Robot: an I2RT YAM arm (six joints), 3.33 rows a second.
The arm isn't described. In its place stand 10 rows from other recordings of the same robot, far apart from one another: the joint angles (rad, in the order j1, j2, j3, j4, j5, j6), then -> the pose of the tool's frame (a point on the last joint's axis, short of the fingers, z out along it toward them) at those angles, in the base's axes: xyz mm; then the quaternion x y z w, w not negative.
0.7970 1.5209 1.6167 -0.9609 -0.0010 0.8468 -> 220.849 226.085 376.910 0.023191 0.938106 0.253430 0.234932
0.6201 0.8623 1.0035 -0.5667 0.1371 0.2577 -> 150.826 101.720 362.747 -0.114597 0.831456 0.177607 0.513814
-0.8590 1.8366 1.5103 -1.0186 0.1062 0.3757 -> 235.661 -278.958 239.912 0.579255 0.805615 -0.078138 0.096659
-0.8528 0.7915 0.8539 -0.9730 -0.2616 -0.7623 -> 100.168 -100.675 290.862 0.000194 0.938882 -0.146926 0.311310
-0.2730 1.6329 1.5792 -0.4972 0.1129 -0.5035 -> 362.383 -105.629 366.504 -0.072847 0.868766 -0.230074 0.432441
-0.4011 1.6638 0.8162 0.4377 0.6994 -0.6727 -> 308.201 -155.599 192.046 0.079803 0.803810 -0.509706 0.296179
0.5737 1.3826 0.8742 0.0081 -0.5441 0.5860 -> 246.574 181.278 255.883 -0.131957 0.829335 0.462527 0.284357
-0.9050 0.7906 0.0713 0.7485 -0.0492 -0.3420 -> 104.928 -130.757 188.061 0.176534 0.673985 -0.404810 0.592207
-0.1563 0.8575 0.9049 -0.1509 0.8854 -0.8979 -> 178.607 -56.046 374.708 0.024149 0.729462 -0.579338 0.362862
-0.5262 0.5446 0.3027 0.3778 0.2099 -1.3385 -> 129.653 -83.884 264.580 -0.185807 0.631840 -0.642783 0.391261
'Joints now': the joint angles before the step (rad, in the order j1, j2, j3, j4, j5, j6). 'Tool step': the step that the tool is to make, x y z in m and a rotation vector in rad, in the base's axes. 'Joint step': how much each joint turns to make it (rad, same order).
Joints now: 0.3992 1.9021 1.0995 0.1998 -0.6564 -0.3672
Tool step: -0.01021 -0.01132 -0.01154 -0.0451 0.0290 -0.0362
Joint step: -0.0139 -0.0231 -0.0642 -0.0116 0.0360 -0.0145
